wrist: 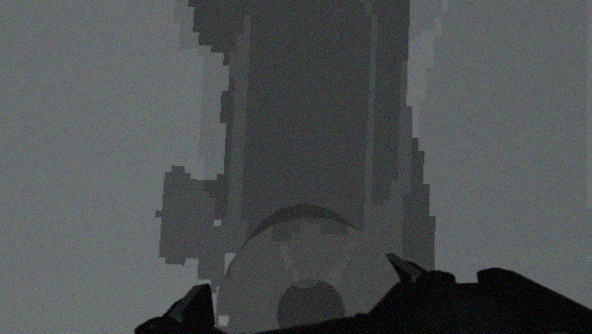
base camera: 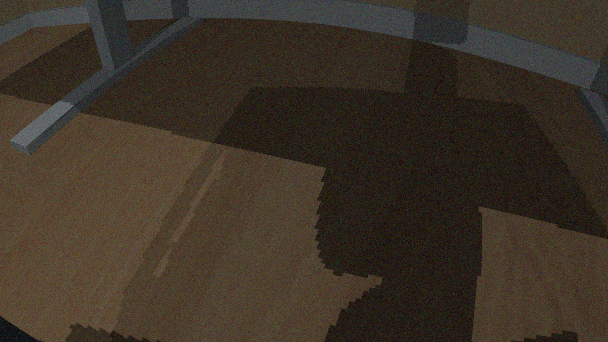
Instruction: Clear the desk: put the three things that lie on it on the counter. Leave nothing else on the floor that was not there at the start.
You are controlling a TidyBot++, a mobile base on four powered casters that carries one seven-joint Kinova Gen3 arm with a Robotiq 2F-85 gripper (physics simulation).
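Frame: origin at the arm's base, x ahead, y left, z up, level; centimetres.
Seen in the pictures: gripper, fingertip midpoint: (wrist: 297,288).
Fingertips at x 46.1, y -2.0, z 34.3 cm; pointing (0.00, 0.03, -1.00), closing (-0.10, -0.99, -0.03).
Note:
A point is followed by its place in that frame.
In the wrist view a grey roll (wrist: 305,126) lies on the pale grey desk top (wrist: 117,144) @(x 55.9, y 6.2, z 32.3 cm), running away from the camera. Its round end face with a dark centre hole (wrist: 311,306) fills the lower middle of the view. My gripper (wrist: 297,288) @(x 46.1, y -2.0, z 34.3 cm) is open, low over the desk, with one dark fingertip on each side of the roll's near end. I cannot tell whether the fingers touch it. The other desk things are out of view, and the base camera shows neither the gripper nor the roll.
The base camera shows brown wood floor (base camera: 95,225) @(x 35.7, y 31.6, z -39.7 cm) with dark shadows of the arm and desk. The desk's grey frame stands ahead: a foot bar (base camera: 46,124) at the left, a post (base camera: 107,33) @(x 81.7, y 50.3, z -27.0 cm) and a cross rail (base camera: 330,14) @(x 110.7, y -3.8, z -36.1 cm) along the top.

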